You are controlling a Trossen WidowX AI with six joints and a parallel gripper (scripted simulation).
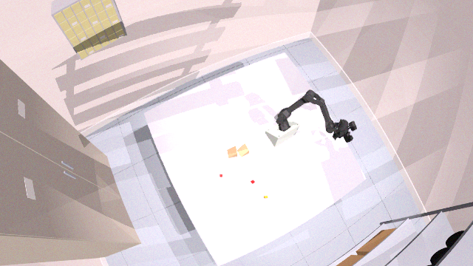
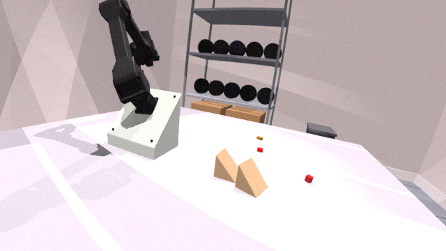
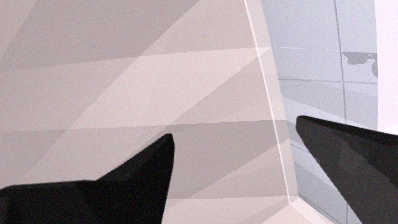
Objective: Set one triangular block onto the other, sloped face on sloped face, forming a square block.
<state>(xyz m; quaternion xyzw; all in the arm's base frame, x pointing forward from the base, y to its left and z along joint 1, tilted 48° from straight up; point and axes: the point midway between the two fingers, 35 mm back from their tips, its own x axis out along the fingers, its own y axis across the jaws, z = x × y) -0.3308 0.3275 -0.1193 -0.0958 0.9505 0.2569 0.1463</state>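
Now: gripper tip 890 mm short of the small red cube, 320 mm to the left of it and 240 mm above it. From my gripper tip the other things lie so: small orange piece (740 mm ahead, 20 mm to the right, 250 mm below).
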